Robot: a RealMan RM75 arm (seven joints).
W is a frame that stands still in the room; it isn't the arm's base.
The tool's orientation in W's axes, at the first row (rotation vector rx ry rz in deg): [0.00 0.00 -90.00]
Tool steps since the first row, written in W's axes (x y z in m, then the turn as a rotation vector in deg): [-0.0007 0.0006 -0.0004 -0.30 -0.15 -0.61]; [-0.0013 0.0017 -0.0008 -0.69 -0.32 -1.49]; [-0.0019 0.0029 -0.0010 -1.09 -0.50 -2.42]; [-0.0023 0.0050 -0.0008 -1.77 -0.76 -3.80]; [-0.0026 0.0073 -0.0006 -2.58 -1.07 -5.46]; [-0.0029 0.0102 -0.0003 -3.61 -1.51 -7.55]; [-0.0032 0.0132 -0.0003 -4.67 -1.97 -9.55]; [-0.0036 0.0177 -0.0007 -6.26 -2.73 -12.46]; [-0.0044 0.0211 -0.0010 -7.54 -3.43 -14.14]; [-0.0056 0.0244 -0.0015 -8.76 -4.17 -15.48]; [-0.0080 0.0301 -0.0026 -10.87 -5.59 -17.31]
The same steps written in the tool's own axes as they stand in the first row. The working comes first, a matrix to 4 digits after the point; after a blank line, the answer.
The tool's axes in the first row as the columns of a matrix, in W's axes (used below as rounded here):
[0.0000 1.0000 0.0000]
[-1.0000 0.0000 0.0000]
[0.0000 0.0000 1.0000]

[-0.0006 -0.0007 -0.0004 0.15 -0.30 -0.61]; [-0.0017 -0.0013 -0.0008 0.32 -0.69 -1.49]; [-0.0029 -0.0019 -0.0010 0.50 -1.09 -2.42]; [-0.0050 -0.0023 -0.0008 0.76 -1.77 -3.80]; [-0.0073 -0.0026 -0.0006 1.07 -2.58 -5.46]; [-0.0102 -0.0029 -0.0003 1.51 -3.61 -7.55]; [-0.0132 -0.0032 -0.0003 1.97 -4.67 -9.55]; [-0.0177 -0.0036 -0.0007 2.73 -6.26 -12.46]; [-0.0211 -0.0044 -0.0010 3.43 -7.54 -14.14]; [-0.0244 -0.0056 -0.0015 4.17 -8.76 -15.48]; [-0.0301 -0.0080 -0.0026 5.59 -10.87 -17.31]
